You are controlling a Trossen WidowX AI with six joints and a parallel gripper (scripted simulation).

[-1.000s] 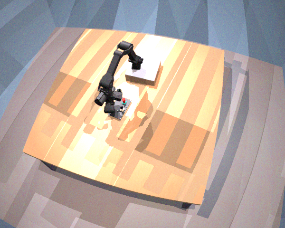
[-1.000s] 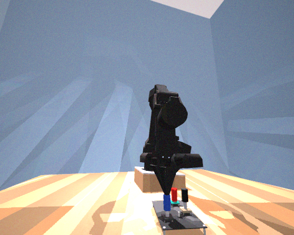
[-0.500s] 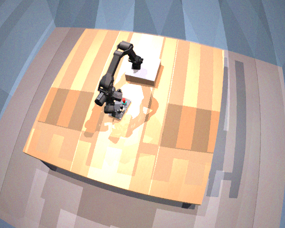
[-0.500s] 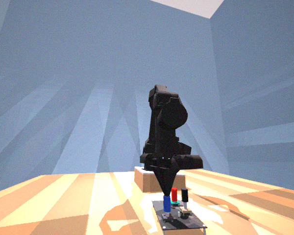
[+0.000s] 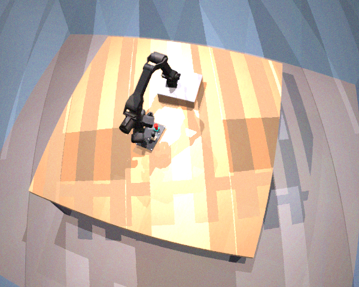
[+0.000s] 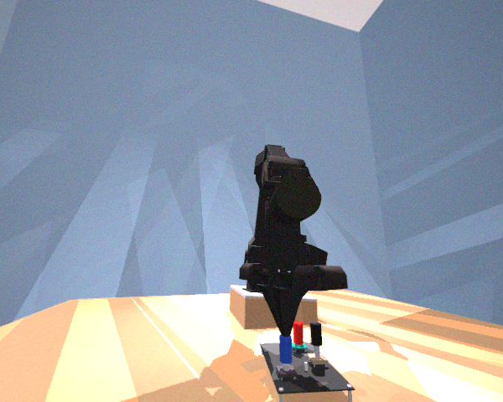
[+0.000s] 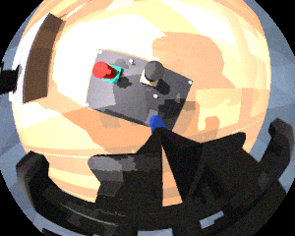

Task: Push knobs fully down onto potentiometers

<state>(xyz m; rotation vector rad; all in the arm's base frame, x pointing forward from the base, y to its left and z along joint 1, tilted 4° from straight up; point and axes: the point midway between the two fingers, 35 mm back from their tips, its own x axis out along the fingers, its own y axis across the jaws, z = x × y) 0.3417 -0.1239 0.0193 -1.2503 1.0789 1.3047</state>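
The blue knob is 2 cm below my gripper tip. From my gripper tip the other things lie so: red knob: 6 cm behind, 7 cm to the left, 2 cm below.
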